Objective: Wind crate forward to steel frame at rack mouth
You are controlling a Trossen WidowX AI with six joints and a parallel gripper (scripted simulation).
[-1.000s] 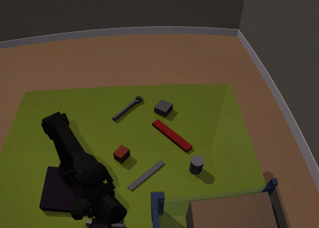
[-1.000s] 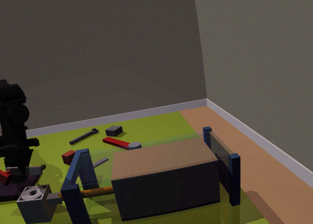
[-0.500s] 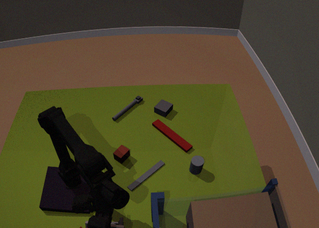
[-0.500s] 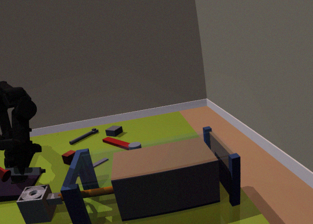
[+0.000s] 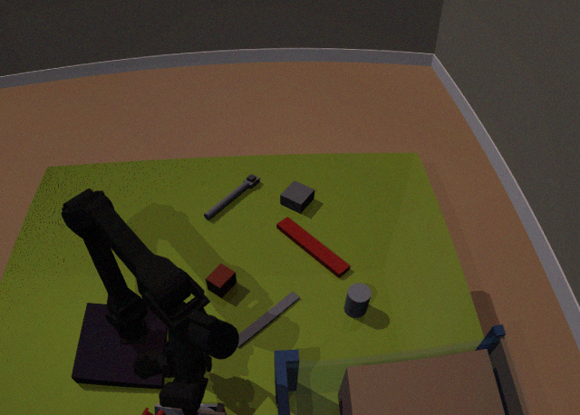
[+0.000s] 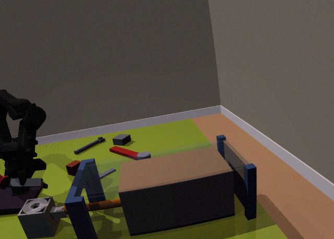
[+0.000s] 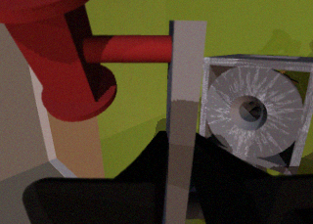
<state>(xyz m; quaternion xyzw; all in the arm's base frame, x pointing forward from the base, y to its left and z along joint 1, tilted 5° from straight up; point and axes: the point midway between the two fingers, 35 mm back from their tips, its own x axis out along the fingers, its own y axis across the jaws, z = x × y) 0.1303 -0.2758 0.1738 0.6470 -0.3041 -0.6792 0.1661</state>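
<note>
Right now my gripper tip is 50 mm past the red crank grip, 10 mm to the left of it and 40 mm below it. From my gripper tip the other things lie so: winch handle: 10 mm behind, 10 mm above; blue steel frame: 160 mm ahead, 10 mm to the right, 60 mm below; grey winch: 10 mm behind, 10 mm to the left, 140 mm below.
</note>
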